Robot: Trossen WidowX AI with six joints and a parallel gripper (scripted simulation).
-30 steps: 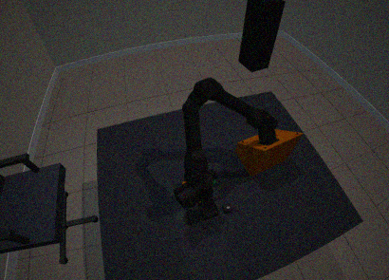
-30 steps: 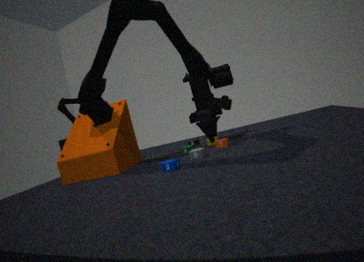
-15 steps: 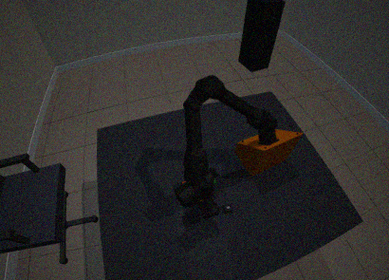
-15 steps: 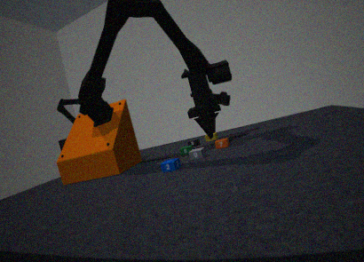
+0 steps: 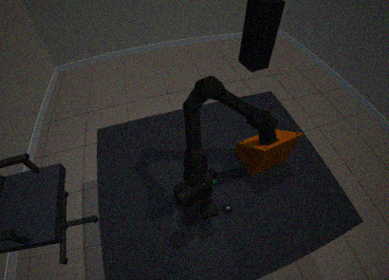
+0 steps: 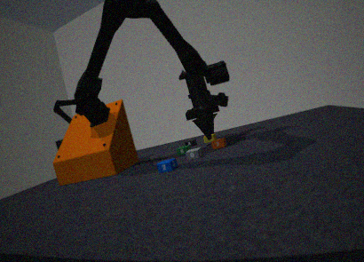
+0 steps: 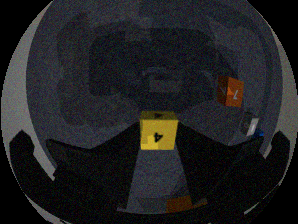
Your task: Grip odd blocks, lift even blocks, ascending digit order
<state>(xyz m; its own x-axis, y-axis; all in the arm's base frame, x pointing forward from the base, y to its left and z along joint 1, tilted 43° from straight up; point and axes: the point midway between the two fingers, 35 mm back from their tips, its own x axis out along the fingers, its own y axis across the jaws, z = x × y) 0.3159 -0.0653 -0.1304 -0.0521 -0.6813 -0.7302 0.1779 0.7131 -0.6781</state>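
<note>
My gripper tip is now 20 mm short of the orange block, 90 mm to the left of it and 10 mm above it. From my gripper tip the other things lie so: yellow block: right at my gripper tip; green block: 80 mm behind, 60 mm to the right, 10 mm below; black block: 80 mm behind, 70 mm to the left, 10 mm below.
</note>
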